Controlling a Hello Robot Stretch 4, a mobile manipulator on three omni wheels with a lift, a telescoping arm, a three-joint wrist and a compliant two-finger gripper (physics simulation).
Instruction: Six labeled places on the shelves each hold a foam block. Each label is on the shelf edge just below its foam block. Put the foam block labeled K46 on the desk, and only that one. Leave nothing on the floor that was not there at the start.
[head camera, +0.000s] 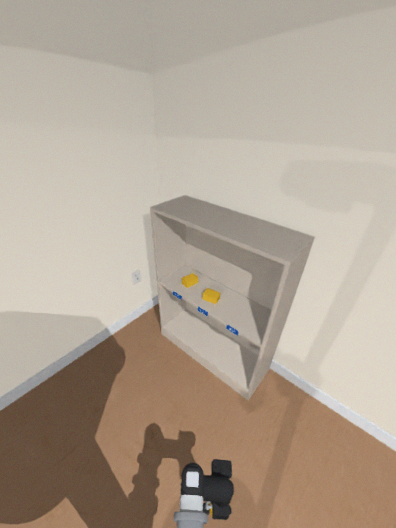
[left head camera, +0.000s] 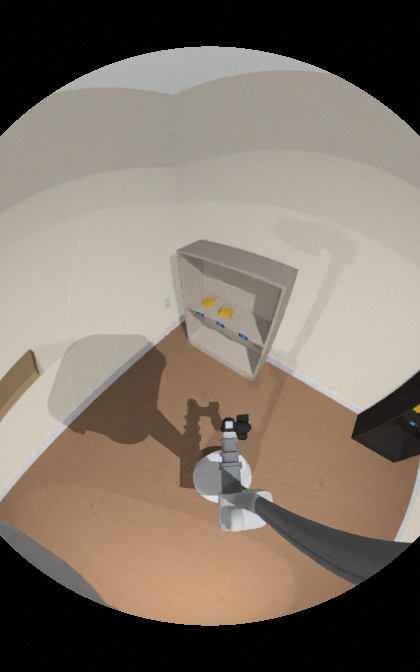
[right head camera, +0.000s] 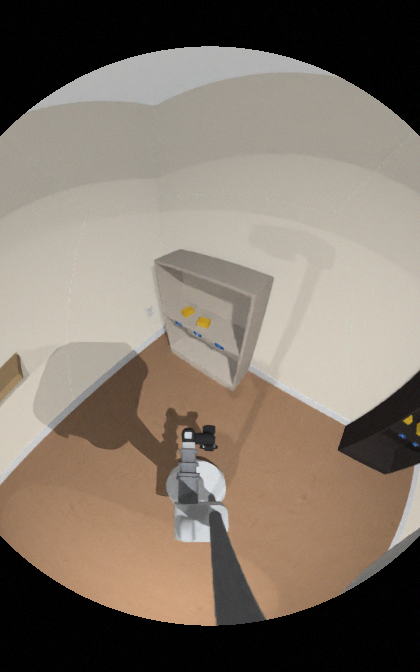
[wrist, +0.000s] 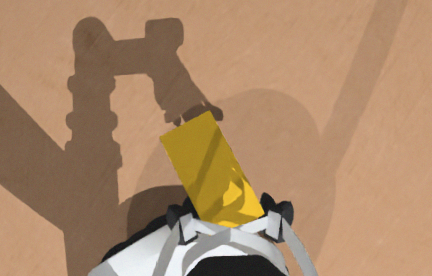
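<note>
My gripper (wrist: 228, 210) is shut on a yellow foam block (wrist: 210, 167), held between the fingertips above the floor, its long end sticking out ahead at a slant. In the head view a sliver of this block (head camera: 210, 511) shows by the black gripper body. Two other yellow blocks (head camera: 190, 280) (head camera: 211, 295) lie on the middle board of the grey bookshelf (head camera: 286, 305) (left head camera: 278, 320) (right head camera: 253, 330). They lie above the left label (head camera: 177, 295) and the middle label (head camera: 202, 311). No block lies above the right label (head camera: 232, 329). The label text is too blurred to read.
A black shelf unit (left head camera: 380, 435) (right head camera: 365, 450) stands at the right with yellow blocks (right head camera: 408, 419) and blue labels (right head camera: 402, 436). A brown board-like piece (left head camera: 20, 380) (right head camera: 10, 372) shows at the left edge; whether it is the desk I cannot tell. Walls meet behind the grey bookshelf.
</note>
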